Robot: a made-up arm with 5 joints.
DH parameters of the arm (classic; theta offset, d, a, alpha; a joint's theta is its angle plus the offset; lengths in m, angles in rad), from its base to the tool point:
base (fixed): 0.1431 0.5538 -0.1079 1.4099
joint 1: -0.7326 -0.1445 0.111 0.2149
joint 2: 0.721 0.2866 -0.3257 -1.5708
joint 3: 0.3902 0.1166 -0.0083 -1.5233
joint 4: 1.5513 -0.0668 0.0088 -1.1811
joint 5: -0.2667 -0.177 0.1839 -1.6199
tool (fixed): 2.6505 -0.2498 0 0
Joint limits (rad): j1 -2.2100..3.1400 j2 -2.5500..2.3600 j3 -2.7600..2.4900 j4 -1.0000..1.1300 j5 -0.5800..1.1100
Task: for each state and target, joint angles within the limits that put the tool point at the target. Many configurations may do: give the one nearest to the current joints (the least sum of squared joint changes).
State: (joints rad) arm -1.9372 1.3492 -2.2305 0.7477 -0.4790
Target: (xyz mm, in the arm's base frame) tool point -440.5 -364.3 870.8
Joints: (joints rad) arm -2.0311 1.2738 -2.5187 0.7444 -0.5478
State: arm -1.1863 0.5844 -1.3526 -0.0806 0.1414
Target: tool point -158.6 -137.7 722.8
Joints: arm -1.1393 0.8674 -1.0047 -0.4701 -0.3325
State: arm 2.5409 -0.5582 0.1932 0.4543 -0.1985
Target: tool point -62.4 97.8 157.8
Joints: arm 1.9372 -0.1106 1.1237 0.1598 -0.4259
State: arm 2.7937 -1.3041 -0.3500 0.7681 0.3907
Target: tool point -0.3 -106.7 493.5
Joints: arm 2.7757 -1.5543 -0.7168 0.3404 0.3676
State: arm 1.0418 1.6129 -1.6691 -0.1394 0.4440
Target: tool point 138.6 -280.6 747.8
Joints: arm 1.5557 2.2474 -1.4038 -0.1582 0.4534
